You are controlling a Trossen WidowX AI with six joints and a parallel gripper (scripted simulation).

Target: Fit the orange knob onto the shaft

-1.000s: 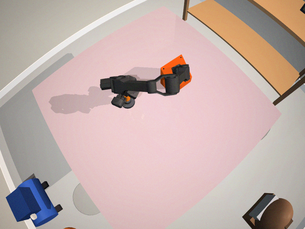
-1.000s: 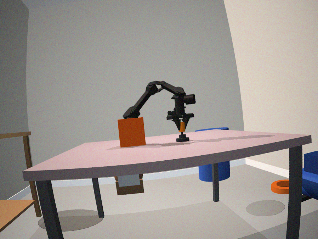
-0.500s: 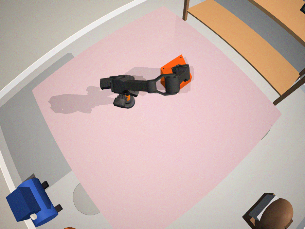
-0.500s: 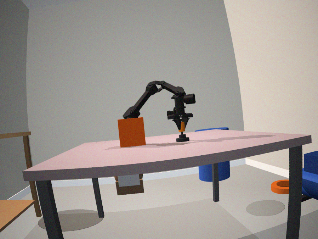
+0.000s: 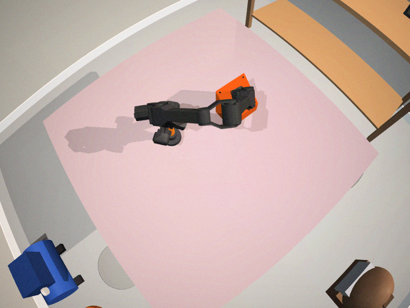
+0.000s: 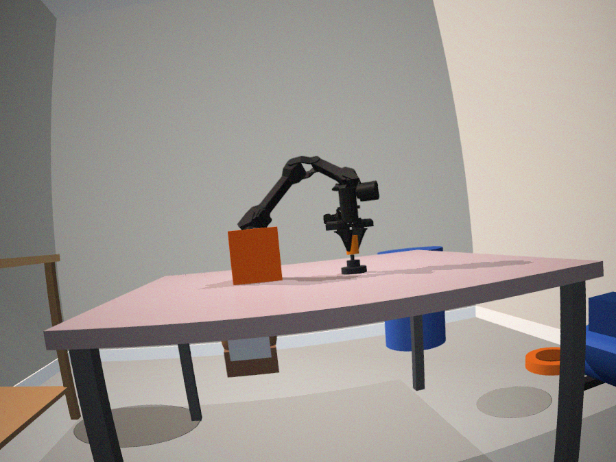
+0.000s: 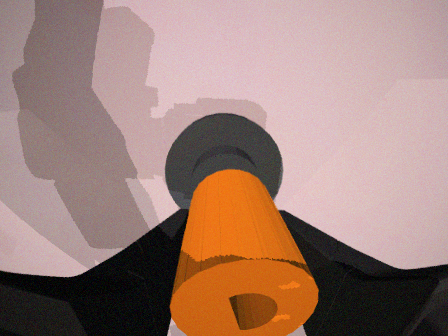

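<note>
My gripper tip is 2 cm below the orange knob. The rest, counted from my gripper tip: pedestal (4 cm below).
</note>
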